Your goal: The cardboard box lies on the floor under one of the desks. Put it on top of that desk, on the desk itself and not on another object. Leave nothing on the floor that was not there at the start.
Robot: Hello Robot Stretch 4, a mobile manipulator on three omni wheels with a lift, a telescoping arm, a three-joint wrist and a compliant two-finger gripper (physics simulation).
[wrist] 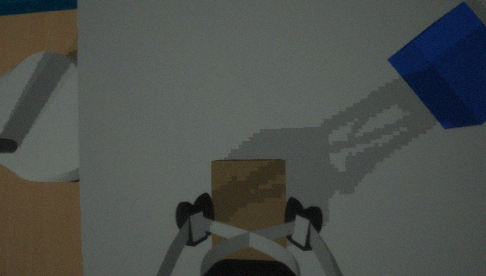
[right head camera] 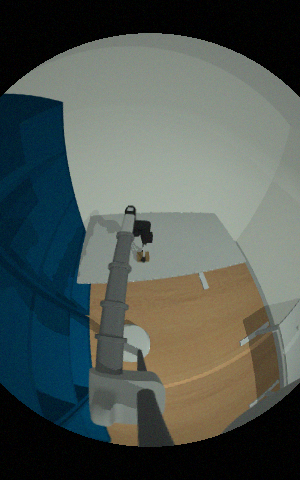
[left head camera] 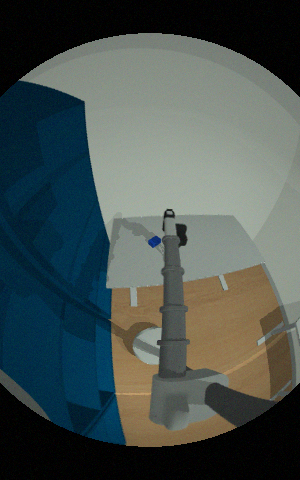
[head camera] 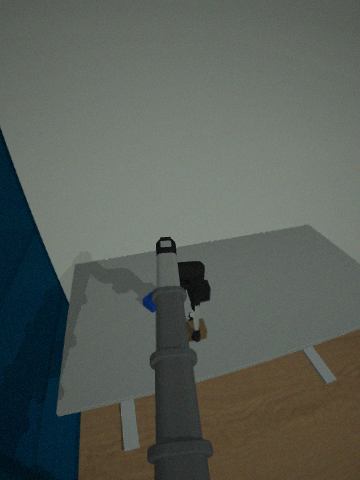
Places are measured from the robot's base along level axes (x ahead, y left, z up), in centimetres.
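Pixels of known places: gripper, fingertip midpoint: (wrist: 248, 212) (right head camera: 142, 256) (head camera: 194, 331); robot's base, origin of the base link: (right head camera: 129, 341) (left head camera: 153, 344).
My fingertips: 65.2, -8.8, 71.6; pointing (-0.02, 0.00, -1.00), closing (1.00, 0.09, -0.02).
Observation:
For each thing: its top centre in the pictures, then the offset to it from my fingertips, as dx, dy, dz. Level surfaces: height alone.
- cardboard box, middle of its top: (wrist: 249, 217) (head camera: 193, 326) (right head camera: 142, 254) +0.1, +0.2, +2.8
- grey desk top, its level: dz -2.3
- blue block-shaped object, middle of its top: (wrist: 473, 61) (head camera: 154, 296) (left head camera: 154, 239) +17.6, +15.2, +2.2
The cardboard box (head camera: 202, 326) (right head camera: 147, 256) (wrist: 248, 182) is brown. My gripper (head camera: 196, 334) (right head camera: 143, 258) (wrist: 248, 212) is shut on it, with one fingertip against each side. The box is over the grey desk top (head camera: 270, 295) (left head camera: 215, 250) (right head camera: 200, 245) (wrist: 150, 100), away from its edges. Its shadow on the desk reaches close to the box in the wrist view. I cannot tell whether the underside of the box touches the desk. The arm hides the box in the left head view.
A blue block-shaped object (head camera: 149, 302) (left head camera: 154, 241) (wrist: 440, 65) is on the desk, apart from the box. A blue partition (head camera: 25, 300) (left head camera: 50, 200) (right head camera: 40, 200) stands at the left. A round white object (left head camera: 142, 340) (right head camera: 140, 332) (wrist: 40, 115) stands on the wooden floor before the desk.

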